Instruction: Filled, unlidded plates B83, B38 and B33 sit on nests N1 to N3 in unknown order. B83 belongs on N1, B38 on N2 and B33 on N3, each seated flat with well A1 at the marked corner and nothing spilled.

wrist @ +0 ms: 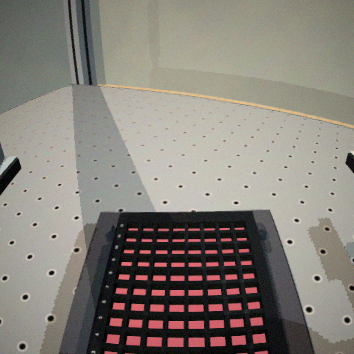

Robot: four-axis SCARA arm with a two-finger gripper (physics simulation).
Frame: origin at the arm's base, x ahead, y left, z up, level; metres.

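Seen in the pictures: gripper, fingertip midpoint: point(181, 138).
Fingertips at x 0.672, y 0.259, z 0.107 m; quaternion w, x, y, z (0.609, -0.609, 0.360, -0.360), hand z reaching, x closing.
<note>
A point is followed by its place in that frame.
A black well plate point(182, 285) {x 0.659, y 0.253, z 0.037 m} with pink-red liquid in its wells lies below in the lower middle of the wrist view. It is unlidded and looks level on a dark grey nest point(286, 300) {x 0.680, y 0.203, z 0.025 m}, which shows along both sides of it. Small marks run down the plate's left edge, too small to read. Its near end is cut off by the frame, so its name and its A1 corner do not show. My gripper point(181, 138) {x 0.672, y 0.259, z 0.107 m} is wide open and empty; its fingertips show at the left and right frame edges, above the plate and well apart from its sides.
A pale deck point(240, 165) {x 0.819, y 0.278, z 0.013 m} with a grid of holes stretches behind and beside the nest. A wall point(250, 50) with an orange strip at its foot stands at the back, and a grey upright post point(85, 40) {x 1.024, y 0.685, z 0.106 m} stands at the back left. Part of a bluish thing shows at the right edge.
</note>
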